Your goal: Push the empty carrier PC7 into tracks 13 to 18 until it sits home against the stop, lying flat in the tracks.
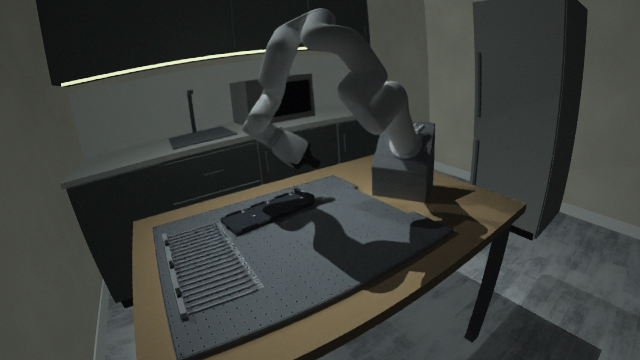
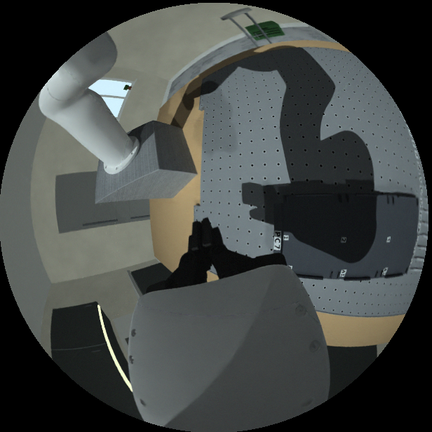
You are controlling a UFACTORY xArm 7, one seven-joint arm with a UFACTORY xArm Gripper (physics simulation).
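Seen in the pictures: gripper, between the fingertips: [image 1: 318, 165]; arm's base, origin of its link: [image 1: 405, 143].
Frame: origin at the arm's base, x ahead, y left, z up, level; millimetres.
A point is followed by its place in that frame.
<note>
The dark flat carrier PC7 [image 1: 252, 216] @[x 584, y 19, z -168 mm] [image 2: 395, 222] lies on the pegboard, its far end at the back right end of the ribbed tracks [image 1: 212, 265] @[x 717, y 265, z -175 mm] [image 2: 421, 225]. Its PC7 label is at the end nearer the robot base. I cannot read track numbers or tell whether its far end is inside the tracks. The stop [image 1: 174, 275] @[x 820, y 306, z -163 mm] is a pale rail along the tracks' left end. My gripper [image 1: 316, 163] @[x 320, y -69, z -57 mm] [image 2: 204, 229] is shut and empty, above the board's back edge, beyond the labelled end and apart from the carrier. The arm's shadow covers part of the carrier.
The grey pegboard [image 1: 300, 255] @[x 474, y 282, z -179 mm] [image 2: 240, 150] lies on the wooden table [image 1: 395, 295] @[x 306, y 510, z -192 mm] [image 2: 170, 220]. The robot's base block [image 1: 400, 181] @[x 53, y 53, z -121 mm] [image 2: 145, 172] stands at the back right of the table. A counter with a sink [image 1: 202, 137] and a microwave [image 1: 300, 97] is behind the table.
</note>
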